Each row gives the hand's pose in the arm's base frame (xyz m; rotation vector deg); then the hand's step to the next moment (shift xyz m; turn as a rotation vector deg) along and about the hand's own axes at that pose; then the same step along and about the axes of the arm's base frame.
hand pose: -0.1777 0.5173 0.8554 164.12 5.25 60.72
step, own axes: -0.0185 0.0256 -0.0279 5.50 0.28 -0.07
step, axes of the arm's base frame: -0.0315 -0.0254 0.0117 4.13 0.20 3.64
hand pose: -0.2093 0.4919 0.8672 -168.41 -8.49 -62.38
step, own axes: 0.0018 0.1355 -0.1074 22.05 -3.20 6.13
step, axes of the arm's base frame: -0.0563 -0.1386 0.0867 20.34 5.33 9.59
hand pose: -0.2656 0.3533 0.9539 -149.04 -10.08 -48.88
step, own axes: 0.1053 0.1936 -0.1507 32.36 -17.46 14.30
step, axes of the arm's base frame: 0.0492 -0.2385 0.1094 29.69 21.64 14.37
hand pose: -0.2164 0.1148 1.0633 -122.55 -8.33 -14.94
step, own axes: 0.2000 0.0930 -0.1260 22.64 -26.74 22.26
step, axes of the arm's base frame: 0.1967 -0.1557 0.0401 19.40 33.35 15.31
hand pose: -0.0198 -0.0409 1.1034 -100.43 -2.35 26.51
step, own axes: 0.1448 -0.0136 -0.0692 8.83 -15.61 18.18
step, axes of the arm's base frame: 0.1587 -0.0214 -0.0172 5.59 23.09 9.35
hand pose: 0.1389 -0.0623 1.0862 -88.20 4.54 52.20
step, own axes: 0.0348 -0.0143 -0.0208 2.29 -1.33 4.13
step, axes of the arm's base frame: 0.0417 0.0007 -0.0105 0.26 4.90 0.16
